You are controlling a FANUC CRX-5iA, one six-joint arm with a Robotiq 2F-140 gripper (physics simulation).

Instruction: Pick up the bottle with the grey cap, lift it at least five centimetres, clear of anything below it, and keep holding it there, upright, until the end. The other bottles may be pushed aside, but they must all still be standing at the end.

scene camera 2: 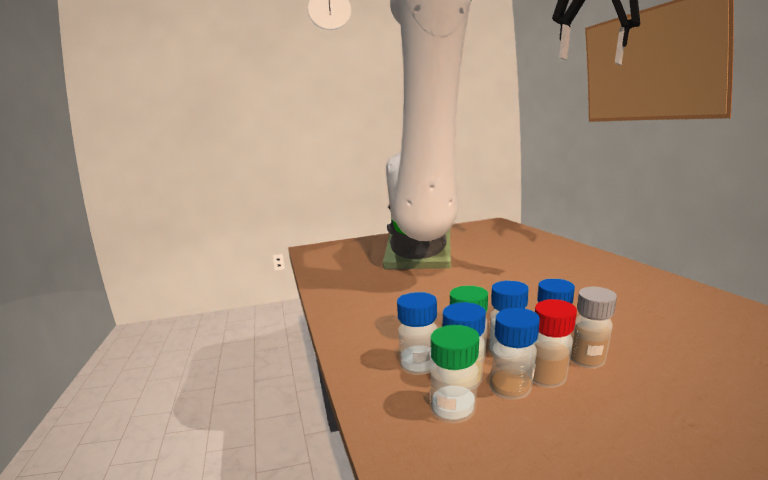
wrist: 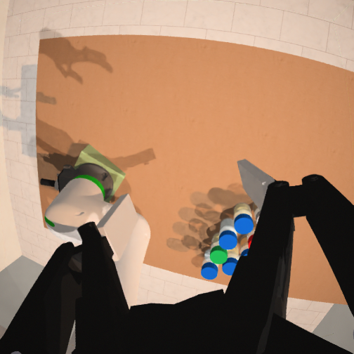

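Observation:
The bottle with the grey cap stands upright on the table at the right end of the bottle group, with brown contents and a small pale label. In the wrist view it is almost wholly hidden behind the right-hand finger. My gripper is open and empty, high above the table. In the wrist view the bottles lie near the right-hand finger and below it, not midway between the fingertips.
A red-capped bottle stands close beside the grey-capped one, with a blue-capped bottle behind it. More blue- and green-capped bottles stand upright to the left. The robot base plate is on the table.

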